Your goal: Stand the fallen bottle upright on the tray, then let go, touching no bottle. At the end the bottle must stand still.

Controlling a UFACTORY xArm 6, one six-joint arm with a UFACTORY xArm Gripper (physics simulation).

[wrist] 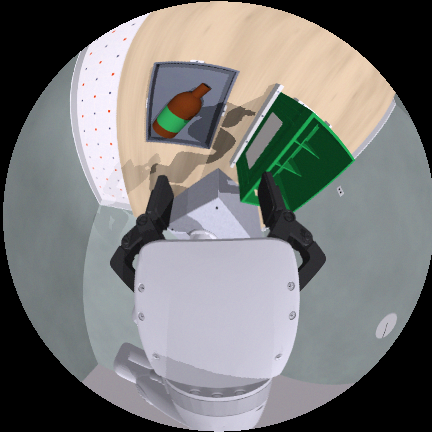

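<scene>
In the picture I see a grey panel, and my gripper is there with it.
</scene>
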